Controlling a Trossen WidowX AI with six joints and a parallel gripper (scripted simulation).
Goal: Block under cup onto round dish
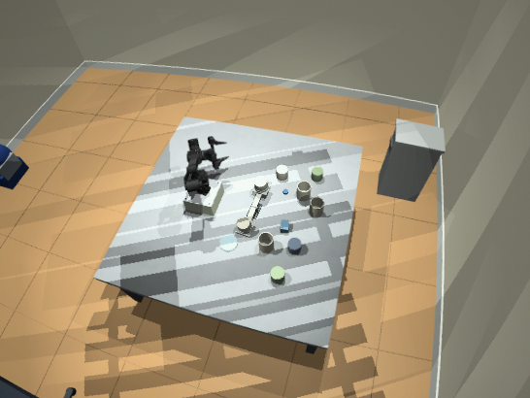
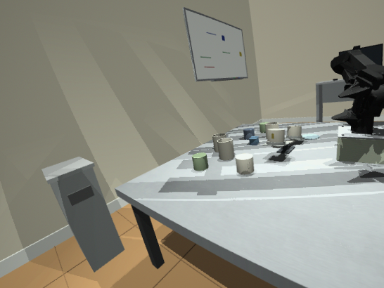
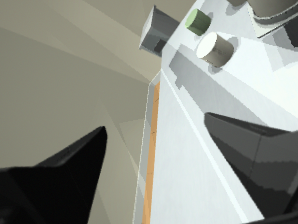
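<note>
My gripper tip is 260 mm short of the small teal block, 310 mm to the left of it and 190 mm above it. From my gripper tip the other things lie so: round pale blue dish: 210 mm ahead, 420 mm to the right, 230 mm below; then blue block: 450 mm ahead, 210 mm to the right, 210 mm below; then blue cylinder: 550 mm ahead, 320 mm to the right, 190 mm below.
</note>
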